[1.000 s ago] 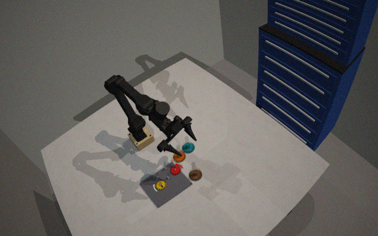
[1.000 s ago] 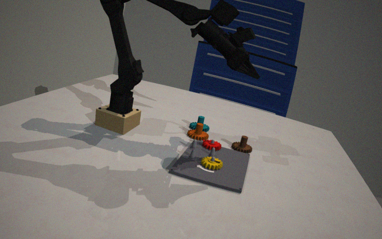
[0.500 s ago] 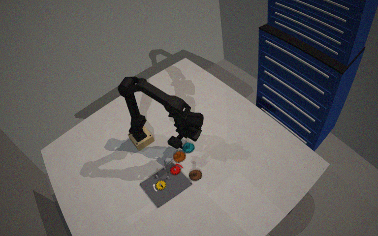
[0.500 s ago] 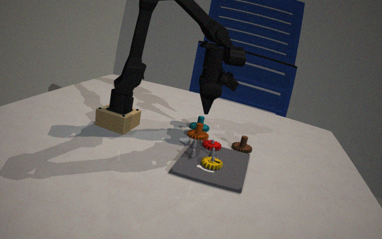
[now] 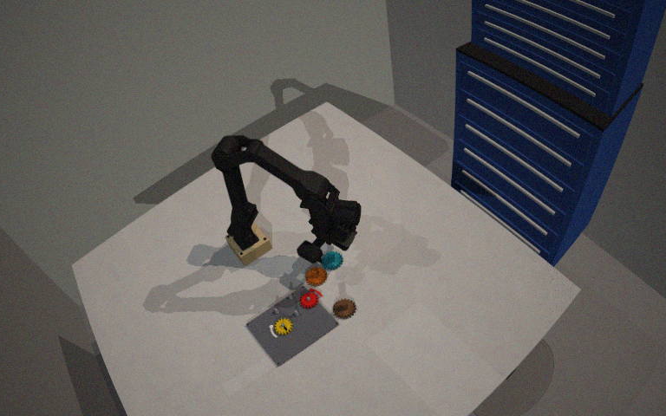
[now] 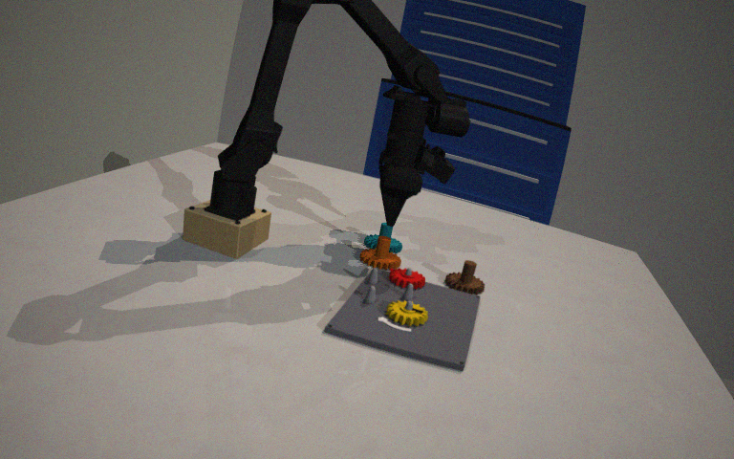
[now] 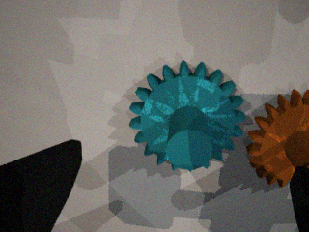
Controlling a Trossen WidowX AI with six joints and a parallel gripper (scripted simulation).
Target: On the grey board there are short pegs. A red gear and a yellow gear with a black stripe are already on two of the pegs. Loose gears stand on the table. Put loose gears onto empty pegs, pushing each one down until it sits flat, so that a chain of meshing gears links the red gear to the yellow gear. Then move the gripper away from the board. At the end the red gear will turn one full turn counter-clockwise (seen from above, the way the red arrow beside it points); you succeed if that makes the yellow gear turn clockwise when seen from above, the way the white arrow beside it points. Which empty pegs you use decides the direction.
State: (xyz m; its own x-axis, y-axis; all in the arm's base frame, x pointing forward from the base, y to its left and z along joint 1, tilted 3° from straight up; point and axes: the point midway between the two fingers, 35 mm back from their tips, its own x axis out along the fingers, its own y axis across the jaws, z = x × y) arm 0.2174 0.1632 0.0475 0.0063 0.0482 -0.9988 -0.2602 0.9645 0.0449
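My gripper tip is 40 mm above the teal gear. Also, from my gripper tip: red gear 70 mm ahead, 140 mm to the right, 40 mm below; then orange gear 10 mm ahead, 70 mm to the right, 40 mm below; then red arrow 60 mm ahead, 110 mm to the right, 50 mm below.
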